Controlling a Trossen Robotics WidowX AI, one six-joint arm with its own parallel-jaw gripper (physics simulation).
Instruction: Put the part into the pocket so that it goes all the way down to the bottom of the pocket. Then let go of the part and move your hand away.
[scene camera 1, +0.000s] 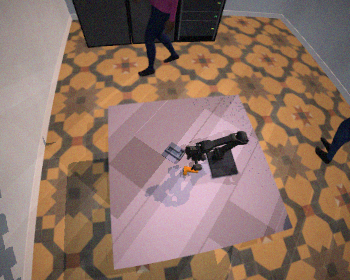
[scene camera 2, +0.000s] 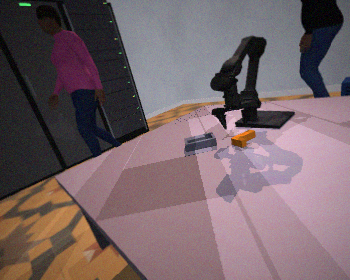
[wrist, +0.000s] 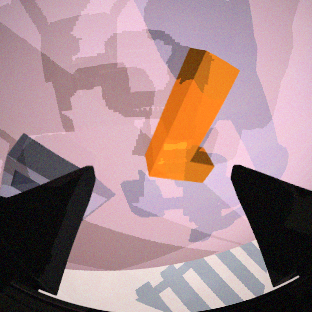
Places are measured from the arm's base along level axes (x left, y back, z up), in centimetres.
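Pixels of known places: gripper, fingertip midpoint: (scene camera 1: 189, 164) (scene camera 2: 235, 128) (wrist: 164, 172); arm's base, origin of the base link: (scene camera 1: 216, 157) (scene camera 2: 251, 118).
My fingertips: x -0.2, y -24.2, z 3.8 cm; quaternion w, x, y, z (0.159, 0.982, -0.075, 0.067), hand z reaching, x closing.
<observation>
Ahead of a thing's pixels: the offset from my fingertips to its top centre. Level surfaces: height alone.
The orange L-shaped part {dx +4.1, dy +0.0, dz -3.2 cm} (scene camera 1: 190, 171) (scene camera 2: 243, 138) (wrist: 187, 120) lies flat on the table, its short leg toward the gripper side in the wrist view. The grey block with the pocket {dx -15.7, dy -5.0, dz -2.5 cm} (scene camera 1: 174, 152) (scene camera 2: 200, 144) (wrist: 47, 162) stands apart from the part; in the wrist view it is at the left, partly hidden by a finger, so little of its pocket shows. My gripper (scene camera 1: 196, 167) (scene camera 2: 221, 119) (wrist: 164, 172) is open and empty. It hangs above the table close to the part, which shows ahead of and between the fingertips in the wrist view, not gripped.
The pinkish table top {dz -6.2 cm} (scene camera 1: 140, 240) (scene camera 2: 150, 250) carries shadows of the arm. The arm's dark base plate (scene camera 1: 223, 167) (scene camera 2: 270, 119) is beside the part. A person in pink (scene camera 1: 159, 30) (scene camera 2: 77, 65) and another person (scene camera 1: 337, 142) (scene camera 2: 320, 30) are beyond the table, near dark cabinets (scene camera 1: 102, 22) (scene camera 2: 25, 115).
</observation>
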